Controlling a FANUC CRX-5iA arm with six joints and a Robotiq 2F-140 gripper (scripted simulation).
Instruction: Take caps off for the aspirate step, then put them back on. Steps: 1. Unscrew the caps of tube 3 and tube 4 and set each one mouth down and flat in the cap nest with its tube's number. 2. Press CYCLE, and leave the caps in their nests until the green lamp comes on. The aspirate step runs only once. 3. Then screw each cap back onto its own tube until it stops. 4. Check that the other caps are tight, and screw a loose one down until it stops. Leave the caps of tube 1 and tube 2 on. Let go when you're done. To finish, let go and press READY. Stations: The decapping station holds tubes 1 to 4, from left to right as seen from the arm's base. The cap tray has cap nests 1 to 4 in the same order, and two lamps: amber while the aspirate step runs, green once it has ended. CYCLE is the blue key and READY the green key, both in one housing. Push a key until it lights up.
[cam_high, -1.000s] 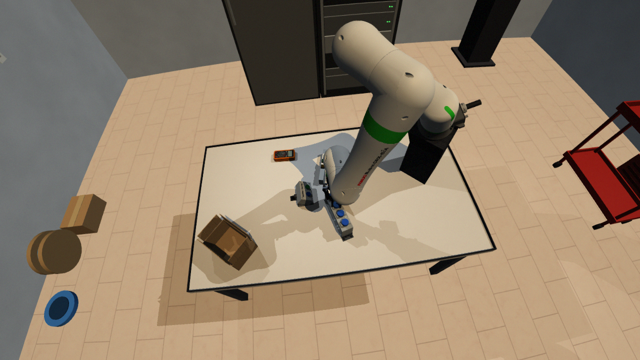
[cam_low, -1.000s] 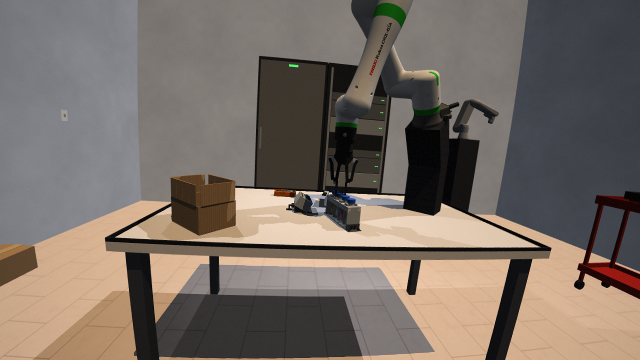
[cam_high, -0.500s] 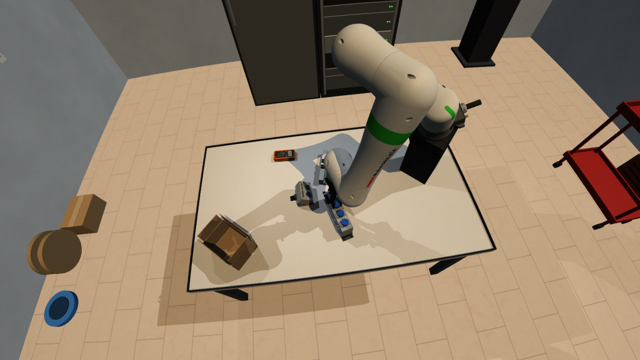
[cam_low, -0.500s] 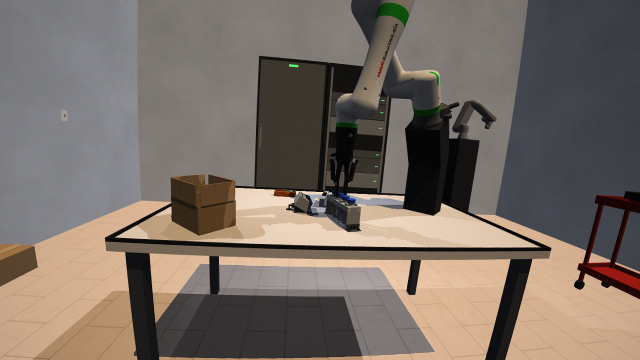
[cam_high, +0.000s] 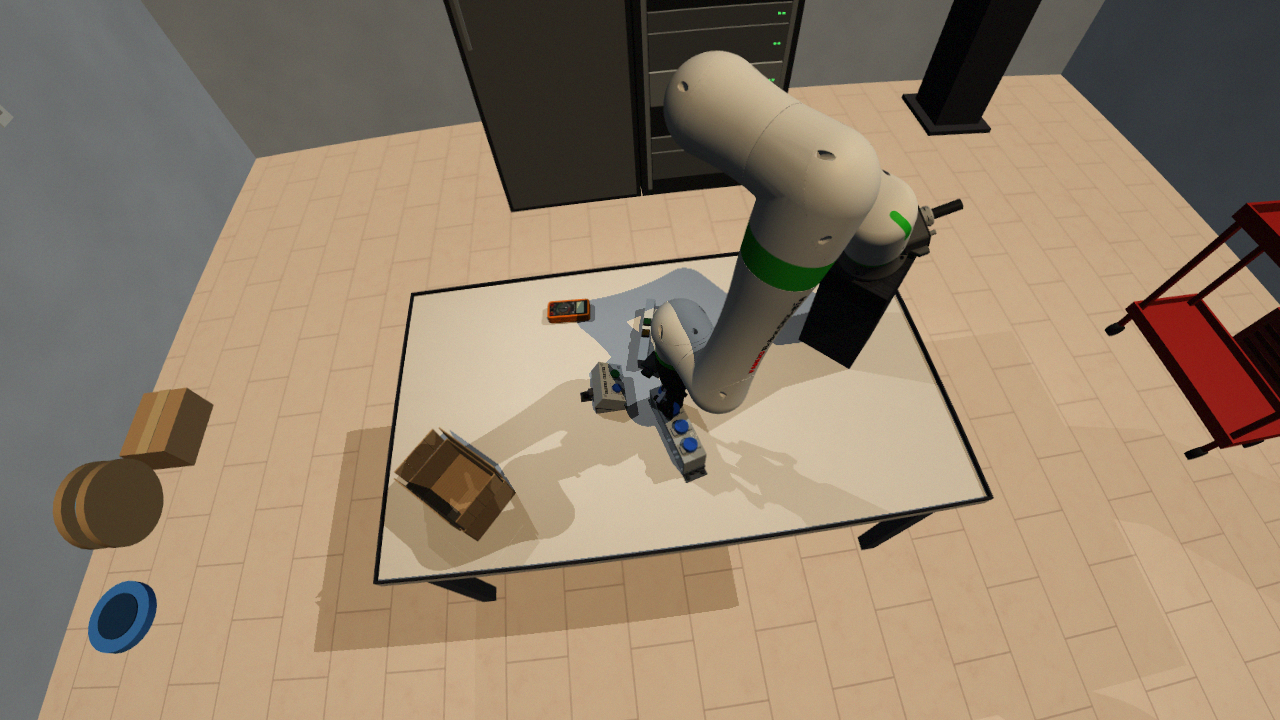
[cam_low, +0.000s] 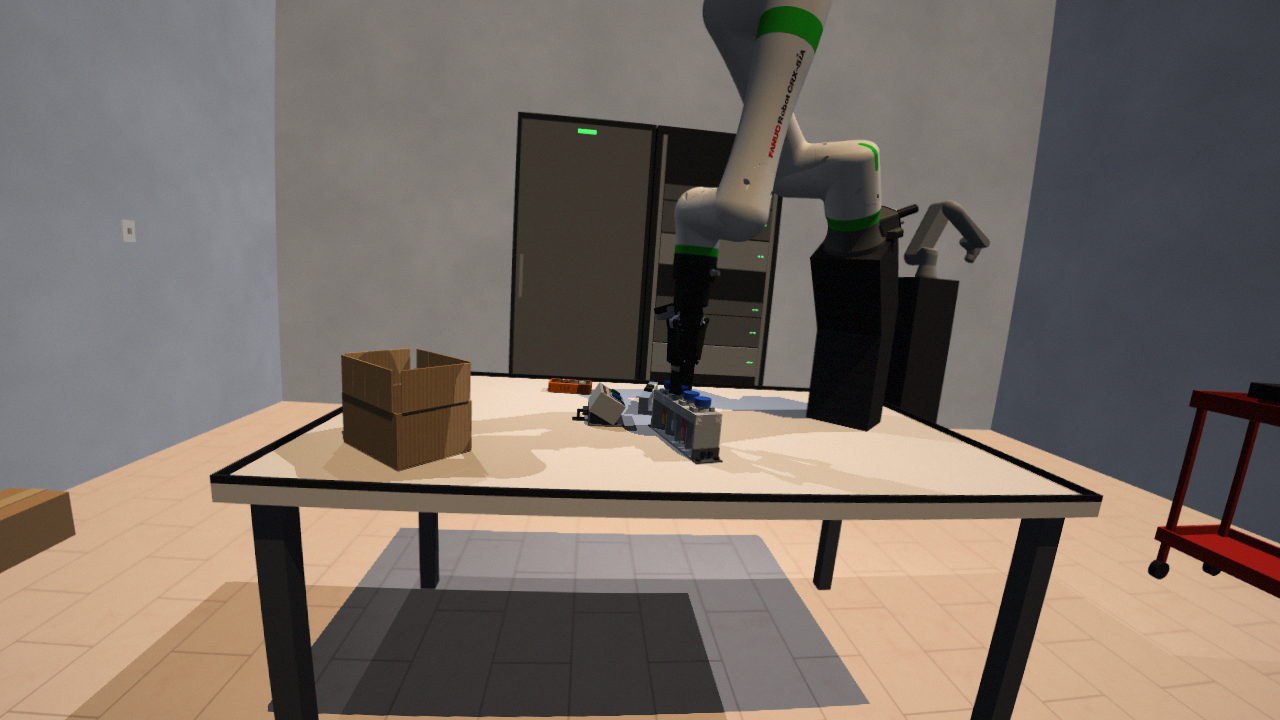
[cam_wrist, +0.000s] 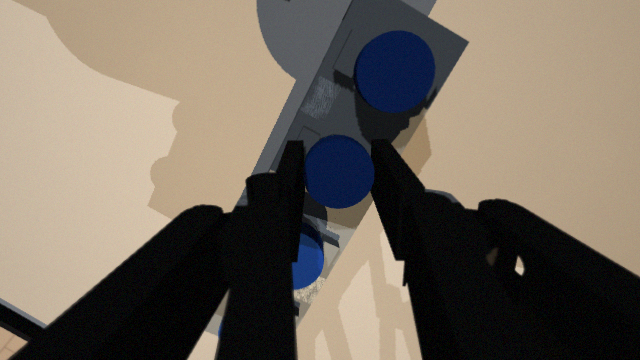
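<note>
Now: the blue cap 3 cm below my hand. The rest, counted from my hand: blue cycle key (14 cm ahead, 11 cm to the right, 7 cm below); key housing (16 cm ahead, 13 cm to the right, 9 cm below); green ready key (14 cm ahead, 15 cm to the right, 7 cm below).
</note>
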